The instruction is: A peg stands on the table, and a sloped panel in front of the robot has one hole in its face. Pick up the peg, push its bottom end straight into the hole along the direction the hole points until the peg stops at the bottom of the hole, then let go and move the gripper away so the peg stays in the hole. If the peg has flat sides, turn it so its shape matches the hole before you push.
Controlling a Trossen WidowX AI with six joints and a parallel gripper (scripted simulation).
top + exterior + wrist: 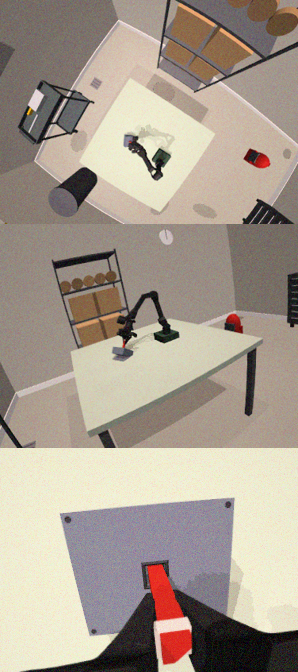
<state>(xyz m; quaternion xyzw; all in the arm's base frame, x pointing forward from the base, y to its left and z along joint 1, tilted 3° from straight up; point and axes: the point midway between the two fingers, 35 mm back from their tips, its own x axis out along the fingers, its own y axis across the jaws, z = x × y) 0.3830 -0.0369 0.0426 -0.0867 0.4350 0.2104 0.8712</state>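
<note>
The grey sloped panel lies 4 cm ahead of my gripper tip, 2 cm to the left of it and 5 cm below it. Round my gripper tip: red peg: 1 cm behind, 1 cm above.
</note>
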